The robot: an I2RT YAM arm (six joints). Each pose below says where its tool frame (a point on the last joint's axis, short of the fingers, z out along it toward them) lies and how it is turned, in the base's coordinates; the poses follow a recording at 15 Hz.
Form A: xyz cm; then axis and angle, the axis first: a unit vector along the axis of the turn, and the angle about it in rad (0 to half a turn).
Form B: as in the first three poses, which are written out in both.
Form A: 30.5 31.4 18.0 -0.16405 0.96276 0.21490 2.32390
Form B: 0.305 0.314 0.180 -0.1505 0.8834 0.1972 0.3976
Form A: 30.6 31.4 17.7 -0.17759 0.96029 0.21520 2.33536
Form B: 0.306 0.314 0.177 -0.1634 0.8833 0.1979 0.3923
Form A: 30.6 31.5 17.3 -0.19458 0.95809 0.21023 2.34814
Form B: 0.306 0.315 0.173 -0.1795 0.8837 0.1939 0.3864
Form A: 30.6 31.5 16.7 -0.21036 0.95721 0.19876 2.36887
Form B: 0.306 0.315 0.167 -0.1949 0.8866 0.1841 0.3768
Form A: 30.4 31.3 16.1 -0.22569 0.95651 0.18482 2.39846
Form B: 0.304 0.313 0.161 -0.2103 0.8912 0.1722 0.3631
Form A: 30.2 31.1 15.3 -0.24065 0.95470 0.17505 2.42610
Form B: 0.302 0.311 0.153 -0.2254 0.8943 0.1640 0.3502
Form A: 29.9 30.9 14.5 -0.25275 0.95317 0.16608 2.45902
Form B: 0.299 0.309 0.145 -0.2382 0.8982 0.1565 0.3347
